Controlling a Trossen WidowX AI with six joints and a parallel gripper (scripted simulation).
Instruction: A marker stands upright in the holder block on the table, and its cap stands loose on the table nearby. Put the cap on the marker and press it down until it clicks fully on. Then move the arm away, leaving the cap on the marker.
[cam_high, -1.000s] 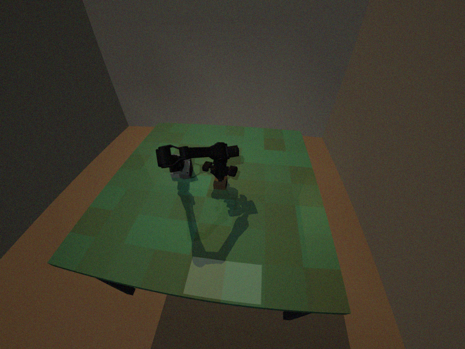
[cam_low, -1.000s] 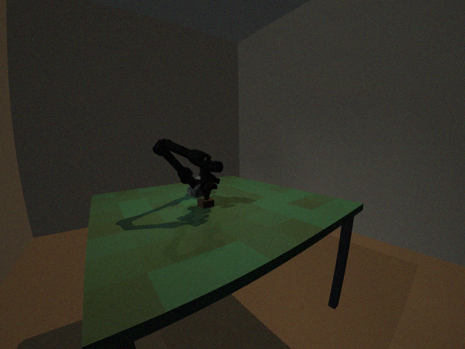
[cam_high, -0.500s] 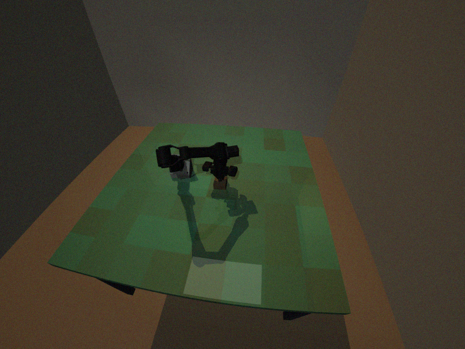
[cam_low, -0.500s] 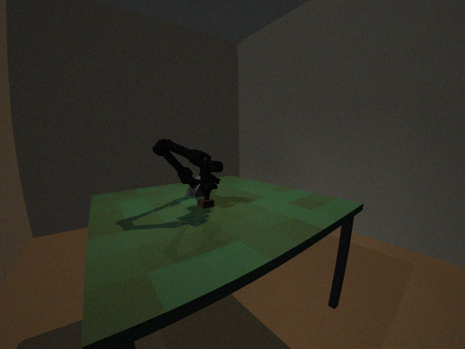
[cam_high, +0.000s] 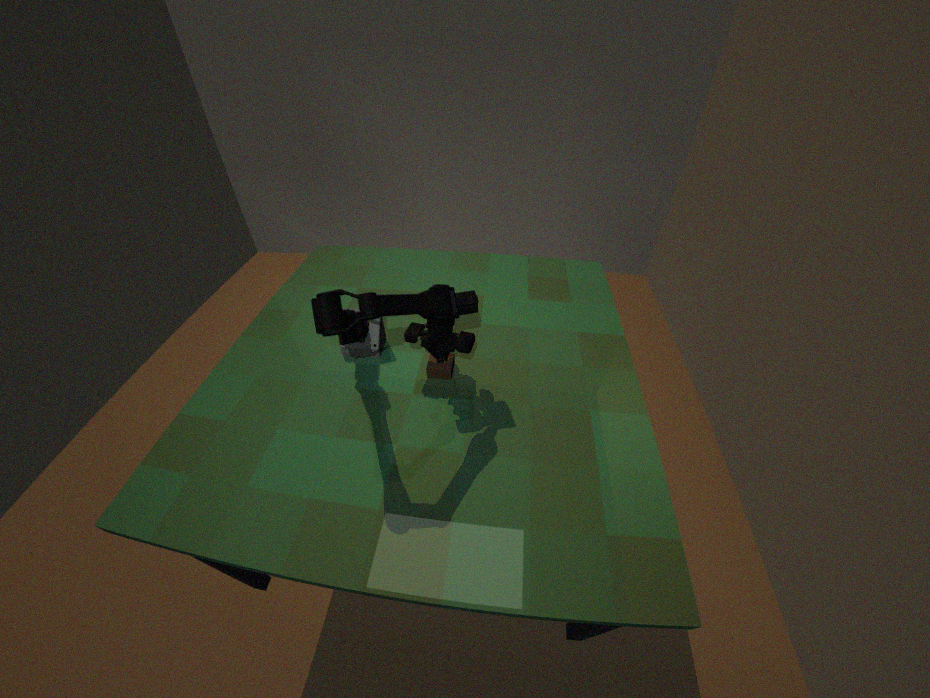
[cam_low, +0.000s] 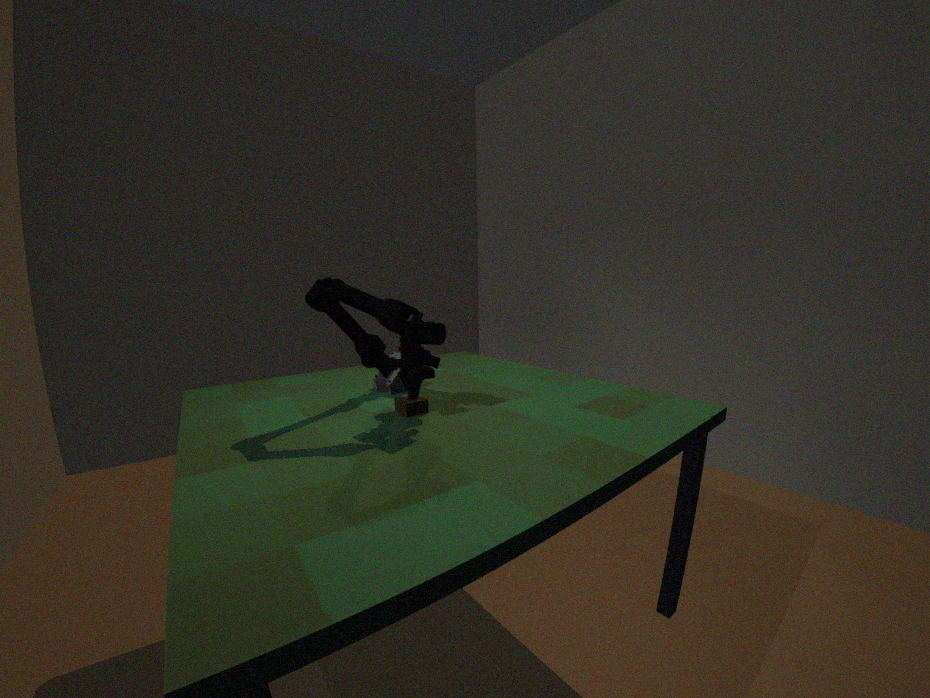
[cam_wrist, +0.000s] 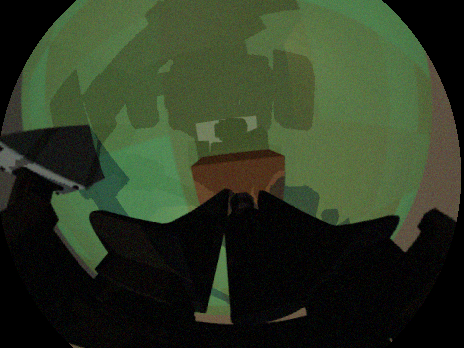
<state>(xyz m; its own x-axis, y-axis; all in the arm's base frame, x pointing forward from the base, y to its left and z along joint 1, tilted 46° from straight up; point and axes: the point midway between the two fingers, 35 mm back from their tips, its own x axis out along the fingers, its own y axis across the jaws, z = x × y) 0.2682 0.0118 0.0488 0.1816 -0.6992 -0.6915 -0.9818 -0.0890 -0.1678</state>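
My gripper tip is now 1 cm to the left of the holder block and 2 cm above it. Round my gripper tip: dark cap (1 cm to the right, 5 cm above).
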